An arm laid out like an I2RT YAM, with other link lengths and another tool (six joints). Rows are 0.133 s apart.
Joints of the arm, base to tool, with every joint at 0 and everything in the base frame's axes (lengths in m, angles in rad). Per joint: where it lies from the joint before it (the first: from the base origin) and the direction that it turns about. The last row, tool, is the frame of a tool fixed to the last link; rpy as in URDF.
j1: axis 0 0 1 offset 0 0 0.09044
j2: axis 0 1 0 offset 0.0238 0.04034 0.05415
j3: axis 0 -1 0 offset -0.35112 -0.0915 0
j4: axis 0 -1 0 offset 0.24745 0.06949 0.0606
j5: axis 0 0 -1 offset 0.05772 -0.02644 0.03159
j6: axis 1 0 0 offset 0.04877 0 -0.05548
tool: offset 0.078 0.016 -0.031 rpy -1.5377 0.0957 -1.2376
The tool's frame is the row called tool.
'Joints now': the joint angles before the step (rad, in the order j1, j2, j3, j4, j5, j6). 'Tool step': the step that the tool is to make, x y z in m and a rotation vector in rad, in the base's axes. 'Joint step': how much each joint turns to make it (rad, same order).
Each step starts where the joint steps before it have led.
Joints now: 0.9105 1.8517 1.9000 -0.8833 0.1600 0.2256
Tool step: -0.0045 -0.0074 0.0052 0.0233 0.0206 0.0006
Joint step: -0.0119 -0.0257 -0.0165 -0.0052 -0.0310 0.0115
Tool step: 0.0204 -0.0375 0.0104 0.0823 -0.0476 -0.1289
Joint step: -0.0896 -0.0924 -0.1141 0.1093 0.0149 0.0411
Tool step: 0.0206 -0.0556 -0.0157 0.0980 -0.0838 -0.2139
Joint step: -0.1139 -0.1400 -0.2783 0.2530 0.0684 0.0756
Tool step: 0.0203 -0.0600 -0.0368 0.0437 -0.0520 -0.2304
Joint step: -0.1288 -0.0791 -0.2538 0.2266 0.0811 0.0634
